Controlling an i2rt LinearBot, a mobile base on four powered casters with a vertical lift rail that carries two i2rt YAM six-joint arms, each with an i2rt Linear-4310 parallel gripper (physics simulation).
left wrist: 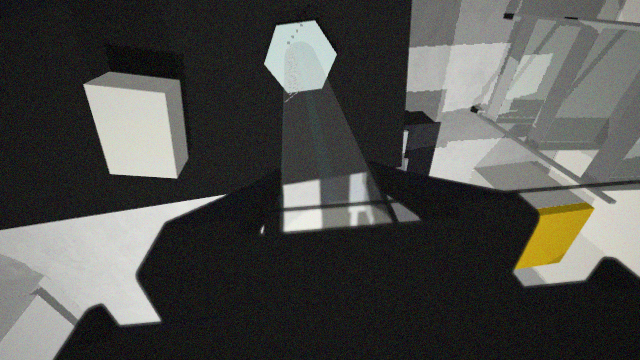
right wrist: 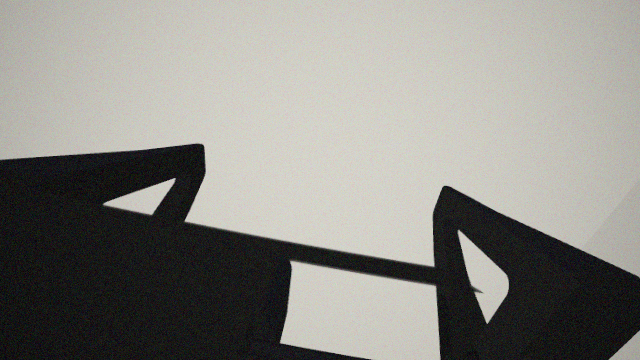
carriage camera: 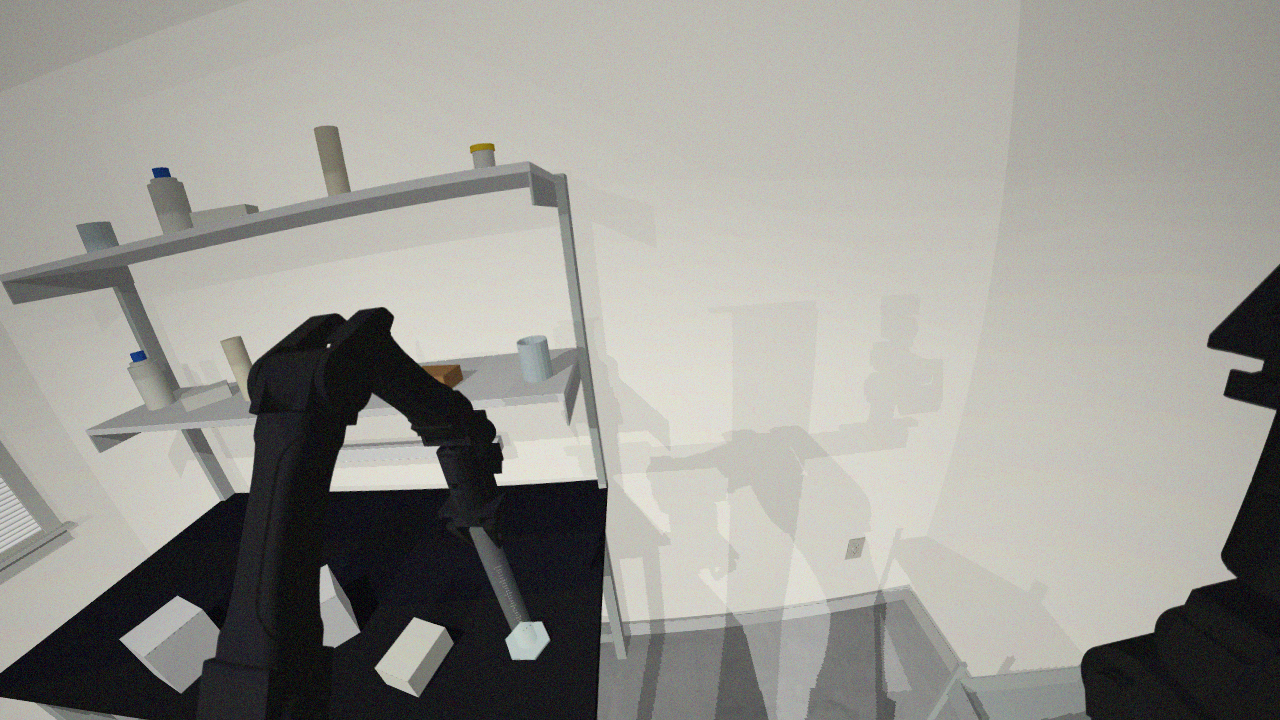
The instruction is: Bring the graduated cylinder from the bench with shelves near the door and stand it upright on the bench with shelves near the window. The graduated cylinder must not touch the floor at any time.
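Places are measured from the left arm's base along level axes (x ahead, y left, z up), in millimetres.
Where they show: left gripper, between the fingertips: [left wrist: 324, 176] [carriage camera: 489, 546]; right gripper, between the fingertips: [right wrist: 319, 178].
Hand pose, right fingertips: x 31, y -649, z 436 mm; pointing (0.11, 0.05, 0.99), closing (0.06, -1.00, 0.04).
Observation:
Each offset is from my right fingertips to the centre of the thing. "*": to the spot under its first point. Level surfaces: height alone.
The clear graduated cylinder @(dx +359, dy +656, dz -648 mm) [carriage camera: 503, 580] [left wrist: 320, 130] hangs base down from my left gripper [carriage camera: 474, 530] [left wrist: 324, 176], which is shut on its upper part. Its pale hexagonal base is over the black top of the bench with shelves @(dz -816 mm) [carriage camera: 568, 573] [left wrist: 225, 75], near the bench's right edge. I cannot tell whether the base touches the top. In the carriage view the cylinder slants down to the right. A window [carriage camera: 12, 514] shows at the far left. My right gripper [right wrist: 319, 178] is open and empty, with a plain wall beyond it.
A cream box @(dx +288, dy +873, dz -787 mm) [carriage camera: 414, 656] [left wrist: 142, 131] is left of the cylinder's base. Two more pale boxes @(dx +206, dy +1452, dz -751 mm) [carriage camera: 172, 640] @(dx +332, dy +1148, dz -751 mm) [carriage camera: 338, 613] are farther left. The upper shelf @(dz +79 mm) [carriage camera: 429, 195] and lower shelf [carriage camera: 487, 389] hold bottles and a beaker @(* dx +690, dy +625, dz -304 mm) [carriage camera: 534, 359]. A yellow block [left wrist: 557, 236] shows beside the left gripper.

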